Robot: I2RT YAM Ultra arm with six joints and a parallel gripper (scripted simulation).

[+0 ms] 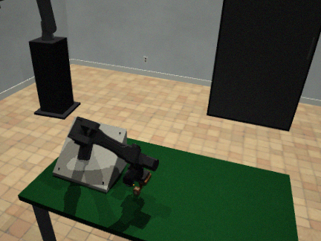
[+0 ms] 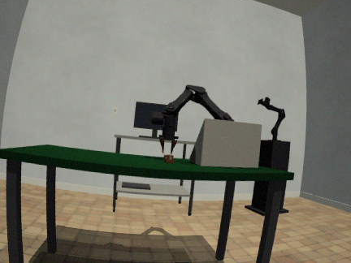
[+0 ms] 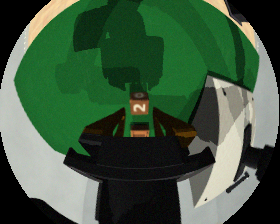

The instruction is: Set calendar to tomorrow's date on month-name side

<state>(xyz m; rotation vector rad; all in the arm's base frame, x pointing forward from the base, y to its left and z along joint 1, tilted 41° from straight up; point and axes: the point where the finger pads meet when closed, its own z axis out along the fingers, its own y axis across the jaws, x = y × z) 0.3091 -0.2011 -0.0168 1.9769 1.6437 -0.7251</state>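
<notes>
My hand is 110 mm to the right of the wooden calendar tray, 40 mm above it and 10 mm short of it.
</notes>
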